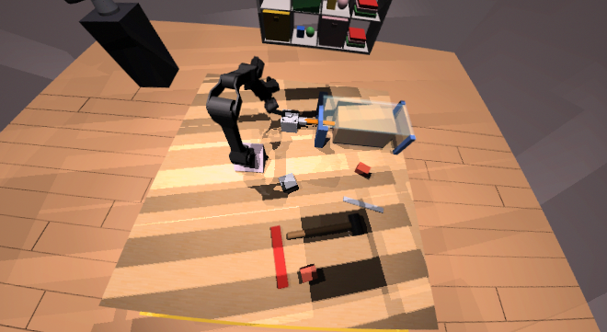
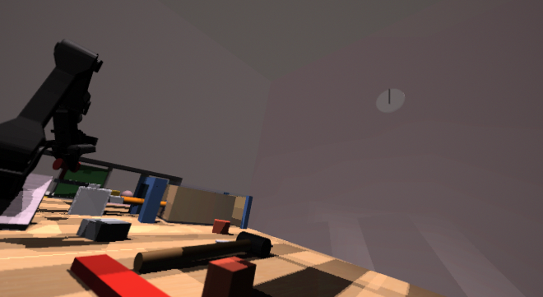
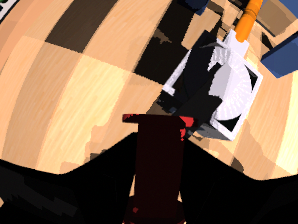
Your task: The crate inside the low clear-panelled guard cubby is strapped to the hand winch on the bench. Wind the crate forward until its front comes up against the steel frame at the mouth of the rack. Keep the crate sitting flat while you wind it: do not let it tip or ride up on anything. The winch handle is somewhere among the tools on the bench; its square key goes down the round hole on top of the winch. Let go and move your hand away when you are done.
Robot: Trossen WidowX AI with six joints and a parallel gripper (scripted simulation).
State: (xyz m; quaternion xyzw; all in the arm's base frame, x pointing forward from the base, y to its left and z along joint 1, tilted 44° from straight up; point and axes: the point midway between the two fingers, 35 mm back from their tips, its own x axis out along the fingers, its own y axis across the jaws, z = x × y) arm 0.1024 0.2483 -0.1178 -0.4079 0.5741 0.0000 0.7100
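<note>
My gripper tip is now 3 cm above the winch handle, 2 cm to the left of it and 2 cm short of it. From my gripper tip the other things lie so: red grip: 1 cm to the right, 1 cm behind; then blue steel frame: 24 cm ahead, 4 cm to the right, 3 cm below; then winch: 10 cm below, 7 cm ahead, 4 cm to the right.
</note>
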